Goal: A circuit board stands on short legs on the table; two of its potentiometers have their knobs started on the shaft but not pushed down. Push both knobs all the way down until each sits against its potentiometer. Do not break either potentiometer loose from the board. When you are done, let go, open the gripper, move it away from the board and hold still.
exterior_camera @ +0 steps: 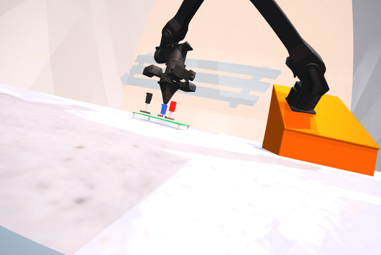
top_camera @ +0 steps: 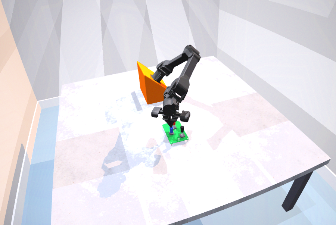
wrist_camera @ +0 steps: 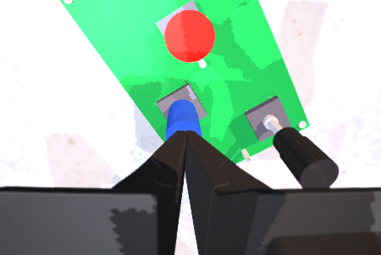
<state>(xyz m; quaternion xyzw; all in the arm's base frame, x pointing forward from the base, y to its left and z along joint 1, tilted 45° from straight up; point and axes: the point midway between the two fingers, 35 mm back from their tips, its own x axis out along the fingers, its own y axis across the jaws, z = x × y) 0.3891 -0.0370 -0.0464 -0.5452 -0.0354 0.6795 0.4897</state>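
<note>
My gripper tip is now 20 mm above the blue knob. The rest, counted from my gripper tip: black knob (40 mm ahead, 40 mm to the left, 10 mm above).
</note>
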